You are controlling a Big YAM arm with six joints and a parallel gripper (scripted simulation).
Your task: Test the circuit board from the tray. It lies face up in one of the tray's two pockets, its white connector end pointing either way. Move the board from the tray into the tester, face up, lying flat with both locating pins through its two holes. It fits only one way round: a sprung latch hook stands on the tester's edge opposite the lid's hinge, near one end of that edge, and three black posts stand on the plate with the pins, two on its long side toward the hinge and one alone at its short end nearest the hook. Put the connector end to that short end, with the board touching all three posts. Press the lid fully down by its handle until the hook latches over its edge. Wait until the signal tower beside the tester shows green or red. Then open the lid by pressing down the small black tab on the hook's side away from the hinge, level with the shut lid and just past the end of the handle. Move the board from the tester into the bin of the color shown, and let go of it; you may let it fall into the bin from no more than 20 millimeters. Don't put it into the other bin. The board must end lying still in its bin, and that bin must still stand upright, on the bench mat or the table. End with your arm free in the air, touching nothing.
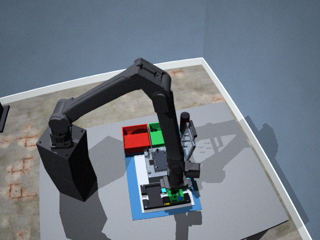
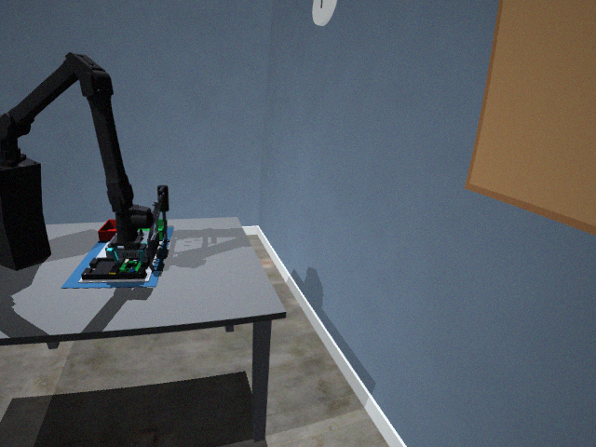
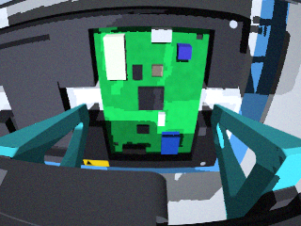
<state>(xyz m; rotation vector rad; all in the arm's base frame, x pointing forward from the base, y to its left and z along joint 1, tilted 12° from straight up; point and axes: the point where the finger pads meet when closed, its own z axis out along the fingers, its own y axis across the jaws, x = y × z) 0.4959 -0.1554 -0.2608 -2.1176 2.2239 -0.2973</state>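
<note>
Right now the green circuit board is 2 cm below my hand. The rest, counted from my hand: black latch hook 9 cm behind, 23 cm to the left, 5 cm above; clear lid 9 cm ahead, 16 cm to the left, 14 cm above; green bin 3 cm ahead, 37 cm to the left, 2 cm below.
</note>
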